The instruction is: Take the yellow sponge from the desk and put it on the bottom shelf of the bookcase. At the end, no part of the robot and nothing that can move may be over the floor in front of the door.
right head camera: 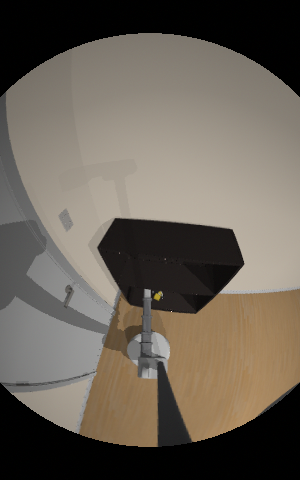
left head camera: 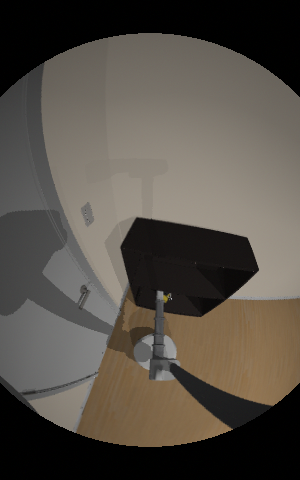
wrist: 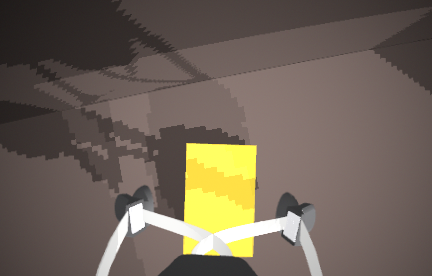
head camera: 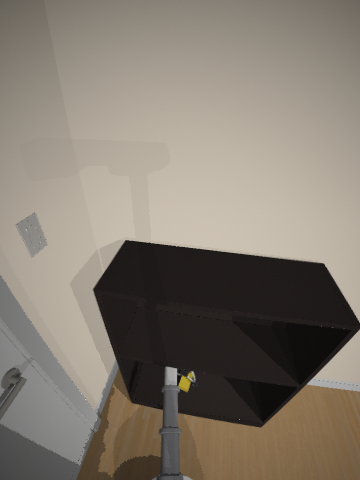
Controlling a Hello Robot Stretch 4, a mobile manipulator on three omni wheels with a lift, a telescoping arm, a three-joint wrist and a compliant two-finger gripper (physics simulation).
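Frame: origin at the robot's base, x back, y left, z down, level; metres.
Seen in the pictures: gripper, between the fingertips: (right head camera: 157, 294) (left head camera: 164, 297) (wrist: 215, 205) (head camera: 185, 380).
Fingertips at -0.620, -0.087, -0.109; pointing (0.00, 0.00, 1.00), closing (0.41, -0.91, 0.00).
Offsets run from my fingertips to a thing's top centre, as dx, dy, dz. "spot": to the spot under its first point. Level surfaces: height alone.
The yellow sponge @(-0.004, -0.006, -0.008) (head camera: 184, 384) (left head camera: 165, 299) (right head camera: 157, 296) (wrist: 220, 175) is in the lower compartment of the dark bookcase @(spot: +0.060, -0.088, -0.923) (head camera: 225, 285) (left head camera: 190, 242) (right head camera: 175, 240). In the wrist view it appears on or just above the bottom shelf @(dz +0.037) (wrist: 330, 150); its underside is hidden. My gripper (wrist: 215, 205) is open around the sponge, with a gap between each fingertip and the sponge's sides. In the head view the gripper (head camera: 189, 378) is small and partly hidden by the arm.
The telescoping arm (head camera: 170, 410) (left head camera: 158, 327) (right head camera: 146, 325) reaches into the bookcase's lower opening. A grey door (head camera: 45, 415) (left head camera: 60, 350) (right head camera: 45, 355) with a lever handle @(spot: +0.333, +0.501, -0.796) (head camera: 12, 392) is at the left. A wall stands behind the bookcase. Wooden floor @(dz +0.137) (head camera: 310, 440) shows at the right.
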